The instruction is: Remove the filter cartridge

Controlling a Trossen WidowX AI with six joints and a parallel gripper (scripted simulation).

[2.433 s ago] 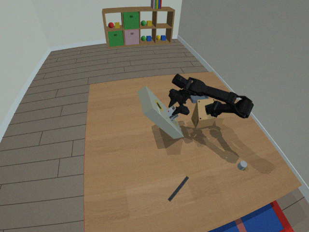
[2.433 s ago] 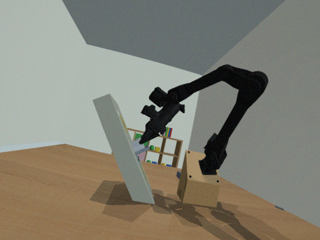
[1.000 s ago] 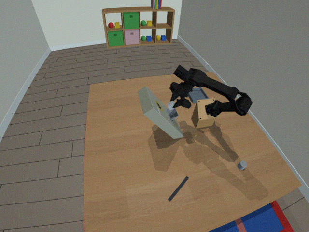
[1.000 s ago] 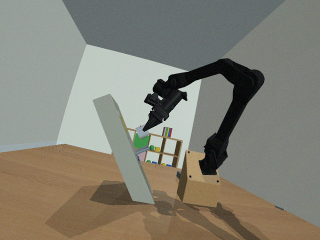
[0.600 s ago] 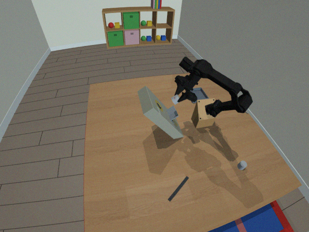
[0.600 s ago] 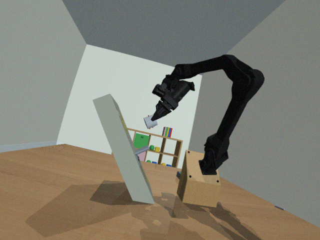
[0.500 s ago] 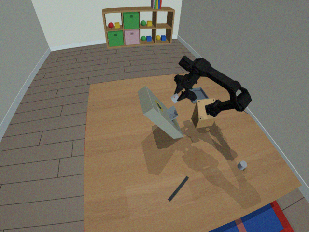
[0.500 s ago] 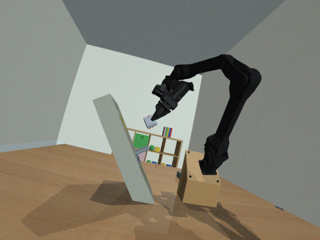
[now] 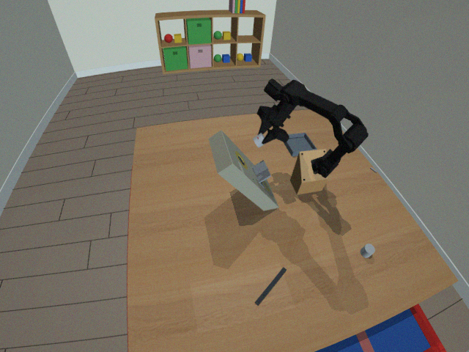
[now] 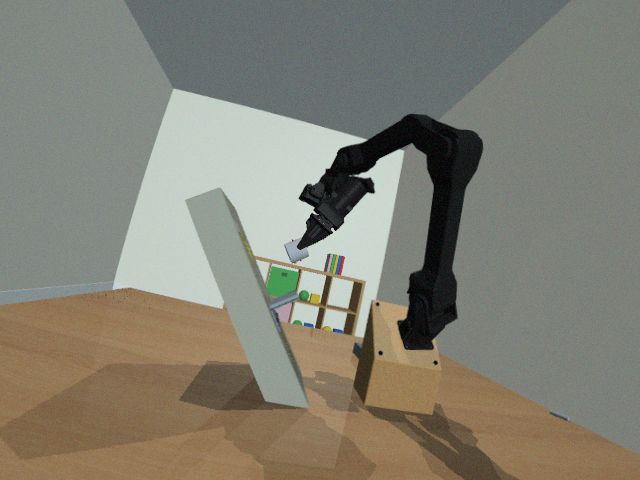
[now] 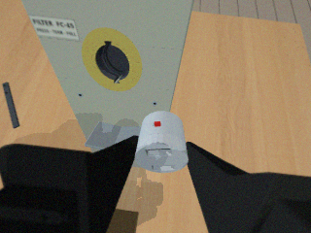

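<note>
Right now the grey-blue tray is 350 mm behind my gripper tip, 250 mm below it and 180 mm to the right of it. Also, from my gripper tip: grey service panel: 110 mm below, 70 mm to the left, 70 mm ahead; then round grey filter cartridge: right at my gripper tip; then small grey bracket: 120 mm below, 70 mm to the left, 20 mm ahead.
</note>
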